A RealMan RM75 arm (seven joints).
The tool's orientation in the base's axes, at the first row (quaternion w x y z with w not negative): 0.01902 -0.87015 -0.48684 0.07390
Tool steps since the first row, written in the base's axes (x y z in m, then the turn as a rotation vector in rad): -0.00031 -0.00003 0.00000 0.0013 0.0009 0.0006; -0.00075 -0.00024 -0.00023 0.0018 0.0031 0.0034; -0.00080 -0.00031 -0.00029 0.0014 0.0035 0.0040; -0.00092 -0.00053 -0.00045 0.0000 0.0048 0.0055; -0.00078 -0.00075 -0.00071 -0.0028 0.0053 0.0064; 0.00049 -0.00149 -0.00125 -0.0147 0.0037 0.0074; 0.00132 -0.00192 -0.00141 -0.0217 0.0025 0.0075; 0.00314 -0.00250 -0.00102 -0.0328 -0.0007 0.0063; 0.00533 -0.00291 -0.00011 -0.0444 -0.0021 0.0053; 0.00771 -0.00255 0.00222 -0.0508 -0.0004 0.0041; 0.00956 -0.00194 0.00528 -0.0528 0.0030 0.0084; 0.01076 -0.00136 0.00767 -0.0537 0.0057 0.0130; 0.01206 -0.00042 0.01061 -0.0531 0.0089 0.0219
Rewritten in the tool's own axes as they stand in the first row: -0.00019 -0.00025 0.00005 0.0014 0.0006 -0.0008; -0.00056 -0.00048 0.00035 0.0032 -0.0005 -0.0037; -0.00064 -0.00048 0.00042 0.0033 -0.0011 -0.0043; -0.00087 -0.00045 0.00060 0.0035 -0.0031 -0.0056; -0.00096 -0.00019 0.00085 0.0024 -0.0058 -0.0061; -0.00088 0.00133 0.00122 -0.0052 -0.0151 -0.0053; -0.00080 0.00227 0.00127 -0.0099 -0.0204 -0.0043; -0.00040 0.00407 0.00064 -0.0182 -0.0280 -0.0014; 0.00028 0.00604 -0.00056 -0.0252 -0.0369 0.0014; 0.00156 0.00762 -0.00323 -0.0270 -0.0431 0.0034; 0.00269 0.00854 -0.00655 -0.0256 -0.0470 -0.0007; 0.00354 0.00899 -0.00911 -0.0242 -0.0497 -0.0052; 0.00469 0.00929 -0.01224 -0.0222 -0.0518 -0.0142
